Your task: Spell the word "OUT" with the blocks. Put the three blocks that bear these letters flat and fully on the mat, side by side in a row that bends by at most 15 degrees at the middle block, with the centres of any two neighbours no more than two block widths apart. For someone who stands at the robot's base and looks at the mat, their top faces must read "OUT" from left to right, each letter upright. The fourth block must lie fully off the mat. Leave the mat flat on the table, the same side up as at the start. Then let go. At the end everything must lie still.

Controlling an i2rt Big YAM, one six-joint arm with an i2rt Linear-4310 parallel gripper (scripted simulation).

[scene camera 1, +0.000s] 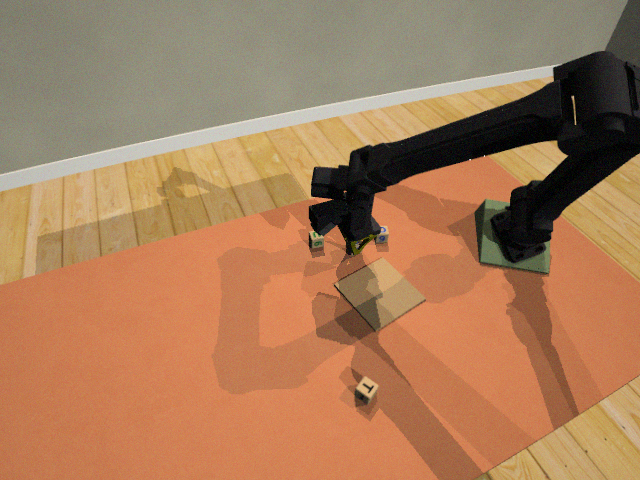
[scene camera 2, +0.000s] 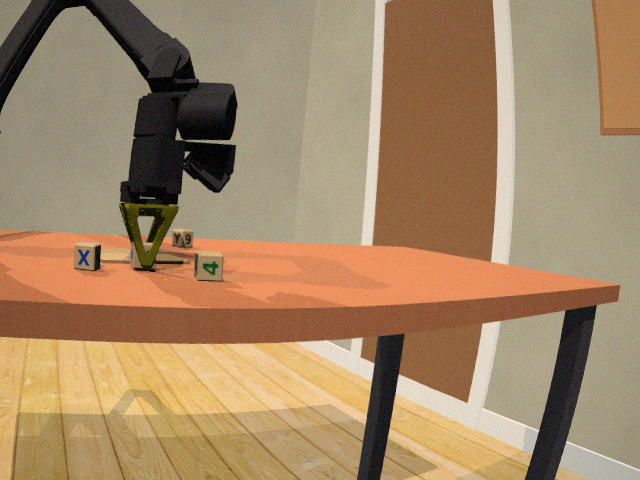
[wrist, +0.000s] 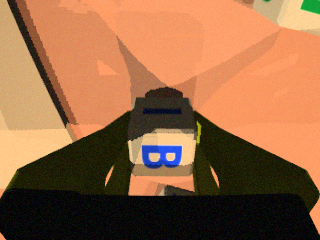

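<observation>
I can see my gripper [scene camera 2: 144,264], and that same gripper [scene camera 1: 353,249] shows again here, just as the wrist view gives me my gripper [wrist: 162,120]. A tan mat [scene camera 1: 379,293] is visible to me too, and I also find the mat [scene camera 2: 108,255] there.
</observation>
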